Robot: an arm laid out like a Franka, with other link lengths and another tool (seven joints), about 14 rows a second.
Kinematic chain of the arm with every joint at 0, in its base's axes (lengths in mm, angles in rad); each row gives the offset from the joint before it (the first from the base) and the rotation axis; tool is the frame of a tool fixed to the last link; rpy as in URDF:
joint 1: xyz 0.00 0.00 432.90 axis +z
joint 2: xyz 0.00 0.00 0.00 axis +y
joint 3: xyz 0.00 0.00 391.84 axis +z
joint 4: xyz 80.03 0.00 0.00 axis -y
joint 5: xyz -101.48 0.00 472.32 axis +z
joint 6: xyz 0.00 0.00 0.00 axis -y
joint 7: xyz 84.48 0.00 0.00 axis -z
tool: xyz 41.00 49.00 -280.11 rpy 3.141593 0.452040 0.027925
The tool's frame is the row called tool.
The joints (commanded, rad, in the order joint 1, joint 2, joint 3, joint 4, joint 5, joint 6, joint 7), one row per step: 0.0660, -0.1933, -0.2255, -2.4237, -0.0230, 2.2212, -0.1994; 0.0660, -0.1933, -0.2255, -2.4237, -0.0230, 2.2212, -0.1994; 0.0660, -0.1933, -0.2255, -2.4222, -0.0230, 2.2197, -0.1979; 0.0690, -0.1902, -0.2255, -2.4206, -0.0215, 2.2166, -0.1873; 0.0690, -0.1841, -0.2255, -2.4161, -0.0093, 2.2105, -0.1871; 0.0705, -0.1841, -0.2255, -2.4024, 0.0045, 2.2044, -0.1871; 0.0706, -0.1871, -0.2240, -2.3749, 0.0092, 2.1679, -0.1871; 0.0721, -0.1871, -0.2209, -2.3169, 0.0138, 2.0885, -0.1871; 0.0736, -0.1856, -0.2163, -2.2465, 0.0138, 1.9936, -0.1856; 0.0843, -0.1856, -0.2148, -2.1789, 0.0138, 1.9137, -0.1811
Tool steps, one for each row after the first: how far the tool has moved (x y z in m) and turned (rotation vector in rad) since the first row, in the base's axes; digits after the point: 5 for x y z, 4 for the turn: 0.00000, 0.00000, 0.00000, 0.0000, 0.0000, 0.0000; 0.00039, -0.00014, 0.00065, 0.0000, 0.0000, -0.0015; 0.00072, 0.00128, -0.00047, 0.0010, 0.0048, -0.0100; 0.00133, 0.00286, -0.00146, 0.0103, 0.0113, -0.0177; 0.00707, 0.00469, 0.00602, 0.0201, 0.0026, -0.0249; 0.01045, 0.00546, 0.01907, 0.0252, 0.0080, -0.0256; 0.01497, 0.00738, 0.04312, 0.0318, 0.0287, -0.0222; 0.01850, 0.00932, 0.07221, 0.0345, 0.0545, -0.0159; 0.02322, 0.01457, 0.10271, 0.0356, 0.0669, -0.0070
